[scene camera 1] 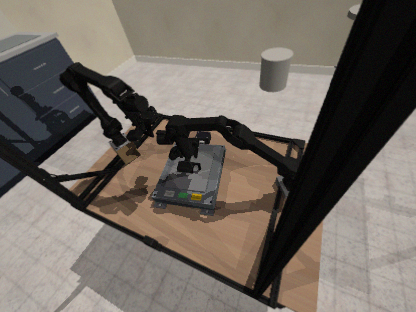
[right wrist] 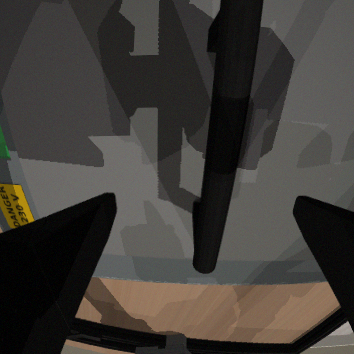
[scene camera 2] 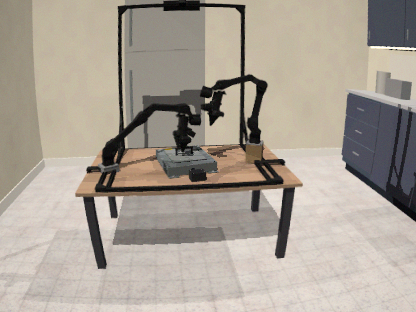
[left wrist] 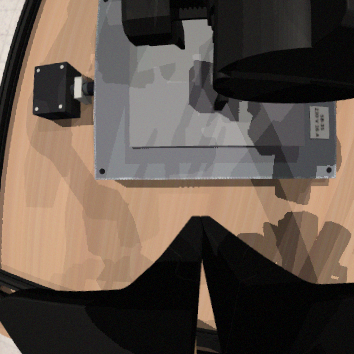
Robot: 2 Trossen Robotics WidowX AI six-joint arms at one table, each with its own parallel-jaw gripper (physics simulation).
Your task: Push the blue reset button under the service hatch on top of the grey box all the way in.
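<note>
The grey box [scene camera 1: 220, 162] [scene camera 2: 192, 167] [left wrist: 111, 125] lies on the table with its light grey service hatch [left wrist: 165, 122] [scene camera 1: 201, 184] lying flat on top. A black bar handle [right wrist: 222, 150] stands over the hatch; its end also shows in the left wrist view [left wrist: 220, 103]. My right gripper [right wrist: 206, 203] [scene camera 2: 183, 149] is open low over the hatch, its fingers spread on both sides of the handle without touching it. My left gripper [left wrist: 199, 223] [scene camera 2: 213, 123] is shut and empty, high above the table beside the box. The blue reset button does not show in any view.
A black block [left wrist: 50, 91] [scene camera 2: 197, 174] with a white connector sits against one side of the box. Green [scene camera 1: 183, 195] and yellow [scene camera 1: 196, 197] [right wrist: 16, 206] labels are near the box's edge. A black frame [scene camera 2: 185, 188] runs around the wooden table. My right arm reaches across the box.
</note>
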